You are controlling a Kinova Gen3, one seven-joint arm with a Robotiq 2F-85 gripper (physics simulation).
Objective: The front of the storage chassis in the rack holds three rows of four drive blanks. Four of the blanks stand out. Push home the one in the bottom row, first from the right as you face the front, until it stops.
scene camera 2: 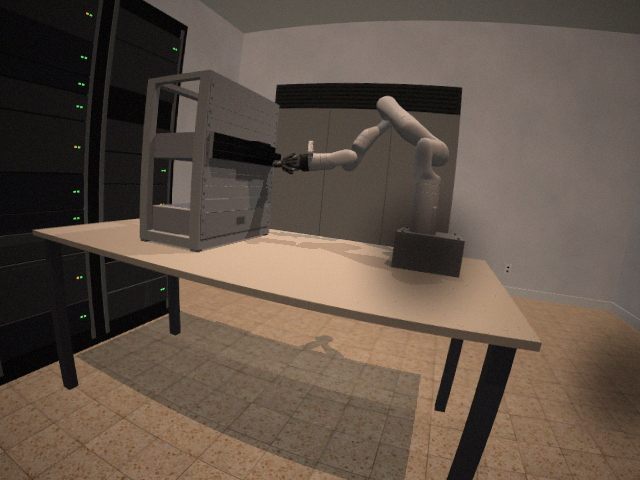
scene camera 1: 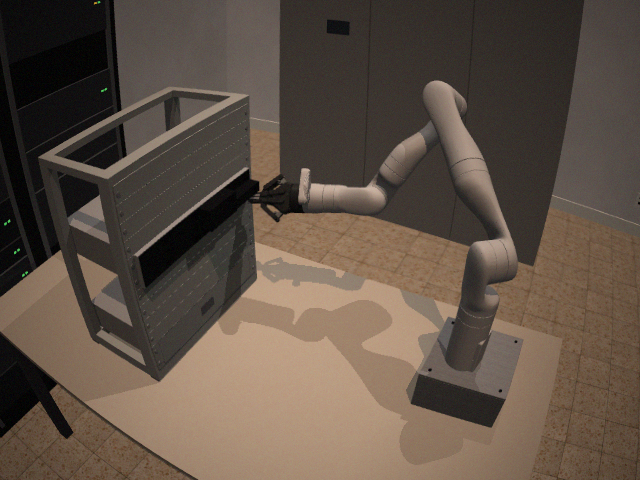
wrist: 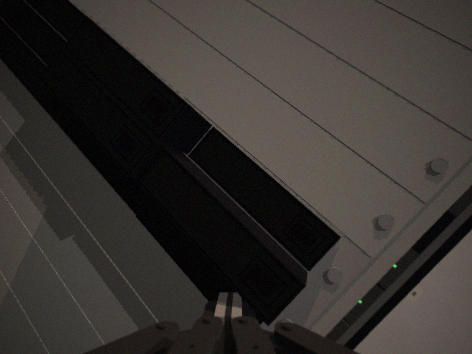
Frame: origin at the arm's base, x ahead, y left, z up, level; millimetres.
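Seen in the pictures: gripper, fingertip midpoint: [scene camera 2: 272, 164] [scene camera 1: 247, 197] [wrist: 230, 309]; arm's base, link origin: [scene camera 2: 421, 232] [scene camera 1: 462, 358].
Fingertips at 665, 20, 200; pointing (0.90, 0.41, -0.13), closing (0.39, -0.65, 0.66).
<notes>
Pixels of each thing's top centre, then the offset from my fingertips to it, as dx, dy, dz. "spot": a spot on its surface instead. Level surfaces: height alone.
- bottom-row first-from-right blank, top centre: [wrist: 237, 236] +54, +47, +19
- middle-row right blank, top centre: [wrist: 251, 211] [scene camera 1: 228, 185] +26, +42, +47
- top-row right blank, top centre: [wrist: 281, 186] +55, +47, +76
- top row, surface spot: [wrist: 152, 105] spot: -52, +103, +61
- middle row, surface spot: [wrist: 122, 140] spot: -52, +103, +33
- table, surface height: dz -319
The black storage chassis [scene camera 1: 173, 246] [scene camera 2: 237, 148] runs across the grey rack front. In the wrist view, the bottom-row first-from-right blank [wrist: 170, 235] is a dark strip beside the middle-row right blank [wrist: 215, 225], which stands out. The bottom blank looks set back behind it; how far it still protrudes is too dark to tell. The top-row right blank [wrist: 255, 195] sits further back. My gripper [scene camera 1: 254, 197] [scene camera 2: 276, 163] [wrist: 230, 309] is shut and empty, its fingertips at the bottom blank's right part, below the middle-row blank. They hide that end, and contact cannot be made out.
The second-from-right blanks in the top row [wrist: 152, 105] and middle row [wrist: 122, 140] stand out beside the right column. The rack frame [scene camera 1: 109, 227] [scene camera 2: 197, 206] stands on the table [scene camera 1: 289, 413] [scene camera 2: 310, 279]. Screw heads [wrist: 384, 222] line the rack's right edge.
</notes>
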